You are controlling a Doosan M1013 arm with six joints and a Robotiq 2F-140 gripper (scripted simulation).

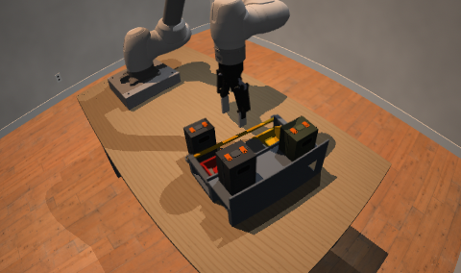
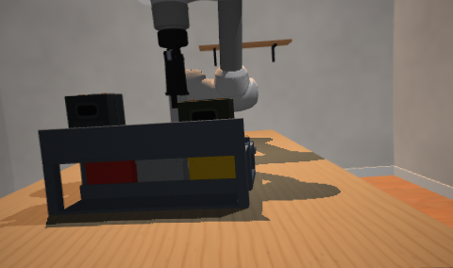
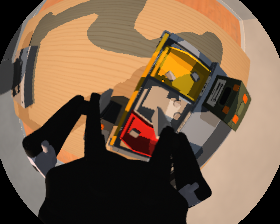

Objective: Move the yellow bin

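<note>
The thin yellow bar lies 11 cm below my hand. Also, from my hand: yellow open bin 11 cm ahead, 11 cm to the left, 13 cm below; then red bin 10 cm ahead, 12 cm to the right, 13 cm below; then grey bin 11 cm ahead, 13 cm below.
</note>
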